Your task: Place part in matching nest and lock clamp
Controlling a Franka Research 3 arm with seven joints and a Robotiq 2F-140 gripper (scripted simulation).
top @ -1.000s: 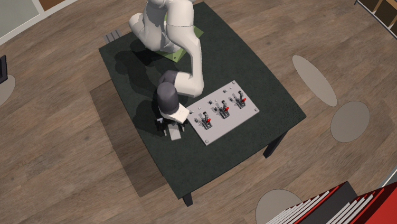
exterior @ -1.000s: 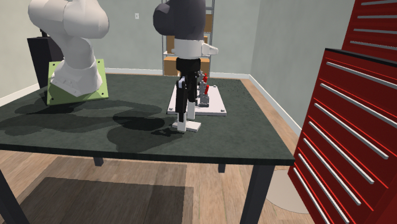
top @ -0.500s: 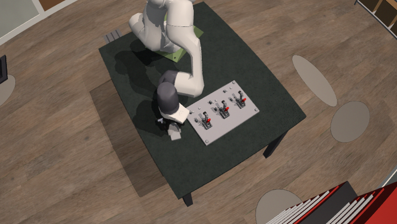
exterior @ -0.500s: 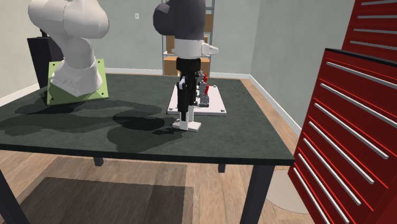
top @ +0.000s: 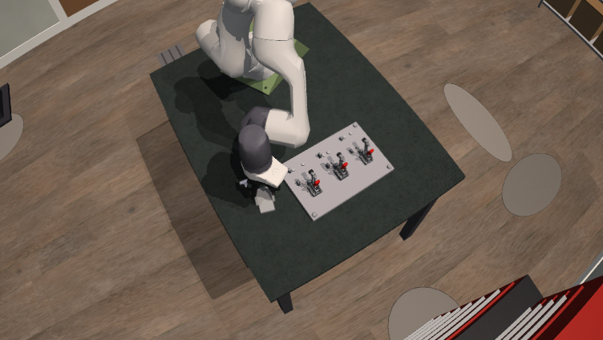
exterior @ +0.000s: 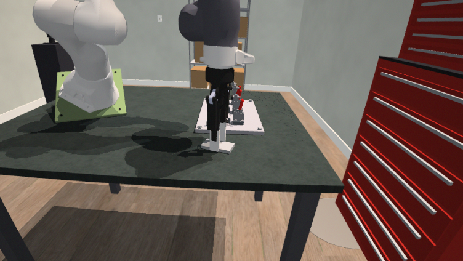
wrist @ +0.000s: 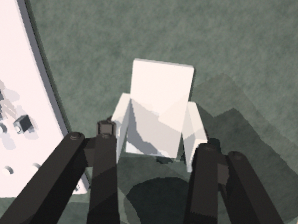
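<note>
The clamp is 50 mm ahead of my hand, 380 mm to the left of it and 20 mm above it. From my hand the other things lie so: light grey fixture plate 30 mm ahead, 270 mm to the left, 30 mm below; then part 30 mm below.
</note>
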